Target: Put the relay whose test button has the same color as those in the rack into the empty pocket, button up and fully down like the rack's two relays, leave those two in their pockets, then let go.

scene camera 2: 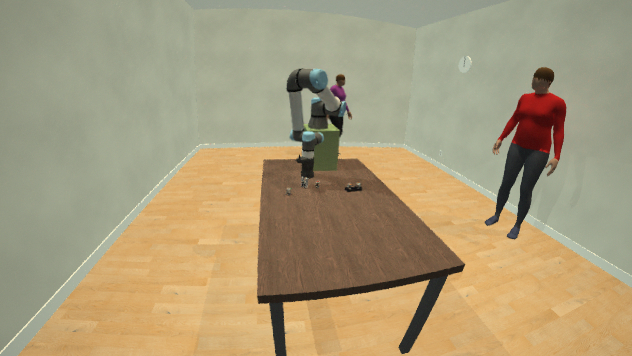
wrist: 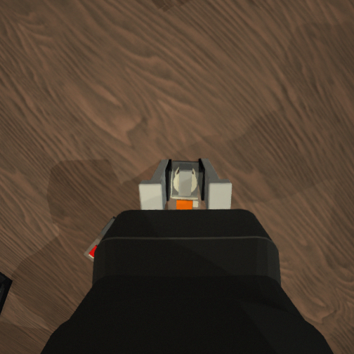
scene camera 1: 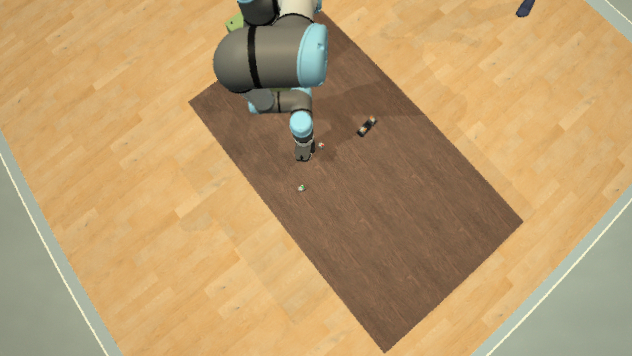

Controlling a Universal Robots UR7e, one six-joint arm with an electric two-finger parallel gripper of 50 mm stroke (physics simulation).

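Places are measured from the arm's base along level axes (x ahead, y left, z up), in metres.
Pixels of known places: gripper, between the fingertips: point(scene camera 2: 304, 187); arm's base, origin of its link: point(scene camera 2: 318, 127).
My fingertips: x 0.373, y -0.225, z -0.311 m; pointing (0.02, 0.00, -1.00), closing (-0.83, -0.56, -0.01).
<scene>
Ahead of a thing's pixels: the offset from my fingertips to its top centre. Level surfaces: height alone.
My gripper point(wrist: 184, 171) point(scene camera 2: 305, 185) is shut on a small clear relay point(wrist: 184, 187) with an orange test button, seen from above with the button up, low at the table. The black rack point(scene camera 1: 363, 131) point(scene camera 2: 353, 189) stands to the right in both scene views. It holds two relays with orange on top, one near each end, with a dark stretch between them. The rack's edge point(wrist: 4, 290) shows at the lower left of the wrist view. How far the held relay is off the table is too small to tell.
A relay with a red button {dx +0.018, dy +0.080, dz +0.040 m} point(scene camera 1: 321, 145) point(scene camera 2: 317, 184) point(wrist: 93, 251) stands close beside the gripper, on the rack's side. A relay with a green button {dx +0.075, dy -0.125, dz +0.040 m} point(scene camera 1: 301, 188) point(scene camera 2: 288, 191) stands farther off on the other side. All stand on the brown table {dz -0.004 m} point(scene camera 1: 400, 200) point(scene camera 2: 345, 240).
</scene>
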